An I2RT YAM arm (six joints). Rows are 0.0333 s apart.
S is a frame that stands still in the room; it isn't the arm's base.
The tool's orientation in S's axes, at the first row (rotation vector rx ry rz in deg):
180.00, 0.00, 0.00
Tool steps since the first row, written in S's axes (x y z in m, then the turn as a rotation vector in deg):
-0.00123, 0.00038, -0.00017, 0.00, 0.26, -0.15
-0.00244, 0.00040, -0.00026, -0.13, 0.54, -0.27
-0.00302, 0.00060, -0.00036, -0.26, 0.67, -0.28
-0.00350, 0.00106, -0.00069, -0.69, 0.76, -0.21
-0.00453, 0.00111, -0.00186, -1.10, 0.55, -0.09
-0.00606, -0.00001, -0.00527, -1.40, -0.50, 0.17
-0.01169, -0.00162, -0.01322, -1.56, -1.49, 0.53
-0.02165, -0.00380, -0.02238, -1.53, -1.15, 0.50
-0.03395, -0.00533, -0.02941, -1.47, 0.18, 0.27
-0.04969, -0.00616, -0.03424, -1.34, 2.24, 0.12
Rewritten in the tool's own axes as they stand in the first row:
-0.00123, -0.00038, 0.00017, 0.00, -0.26, 0.15
-0.00244, -0.00040, 0.00026, -0.13, -0.54, 0.27
-0.00302, -0.00060, 0.00036, -0.26, -0.67, 0.28
-0.00350, -0.00106, 0.00069, -0.69, -0.76, 0.21
-0.00453, -0.00111, 0.00186, -1.10, -0.55, 0.09
-0.00606, 0.00001, 0.00527, -1.40, 0.50, -0.17
-0.01169, 0.00162, 0.01322, -1.56, 1.49, -0.53
-0.02165, 0.00380, 0.02238, -1.53, 1.15, -0.50
-0.03395, 0.00533, 0.02941, -1.47, -0.18, -0.27
-0.04969, 0.00616, 0.03424, -1.34, -2.24, -0.12

